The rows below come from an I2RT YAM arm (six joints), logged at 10 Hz.
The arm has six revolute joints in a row. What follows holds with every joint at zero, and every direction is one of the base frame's.
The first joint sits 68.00 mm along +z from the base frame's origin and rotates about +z.
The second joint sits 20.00 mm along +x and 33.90 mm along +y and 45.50 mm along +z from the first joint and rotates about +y.
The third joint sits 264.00 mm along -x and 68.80 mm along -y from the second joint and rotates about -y.
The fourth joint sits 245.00 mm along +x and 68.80 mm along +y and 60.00 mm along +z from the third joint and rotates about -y.
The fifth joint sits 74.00 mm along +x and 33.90 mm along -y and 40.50 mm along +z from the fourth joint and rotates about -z.
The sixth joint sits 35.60 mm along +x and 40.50 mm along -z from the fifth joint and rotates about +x.
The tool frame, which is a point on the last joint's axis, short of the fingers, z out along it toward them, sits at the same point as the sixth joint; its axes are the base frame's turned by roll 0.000, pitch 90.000 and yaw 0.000 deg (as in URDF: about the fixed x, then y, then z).
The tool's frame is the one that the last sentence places.
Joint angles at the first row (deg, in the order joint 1, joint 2, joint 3, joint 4, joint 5, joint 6):
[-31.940 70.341 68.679 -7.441 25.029 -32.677]
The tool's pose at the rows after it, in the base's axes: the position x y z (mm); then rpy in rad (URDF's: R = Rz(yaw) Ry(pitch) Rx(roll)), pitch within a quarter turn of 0, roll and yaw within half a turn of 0:
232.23 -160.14 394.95 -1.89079 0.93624 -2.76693
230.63 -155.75 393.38 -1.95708 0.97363 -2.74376
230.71 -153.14 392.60 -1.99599 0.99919 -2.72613
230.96 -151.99 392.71 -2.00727 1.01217 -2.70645
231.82 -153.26 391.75 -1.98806 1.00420 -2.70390
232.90 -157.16 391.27 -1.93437 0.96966 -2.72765
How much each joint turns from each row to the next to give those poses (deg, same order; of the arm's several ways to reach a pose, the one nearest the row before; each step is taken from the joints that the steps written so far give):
[-0.031 -0.158 0.228 -2.822 -3.807 1.960]
[-0.010 -0.849 -0.335 -1.723 -4.975 2.133]
[0.075 -0.328 -0.145 -0.681 -3.151 1.268]
[0.002 -0.133 -0.059 -0.036 -1.813 0.416]
[-0.015 0.211 -0.250 0.811 0.909 -0.522]
[-0.022 0.620 -0.081 1.446 4.373 -1.736]

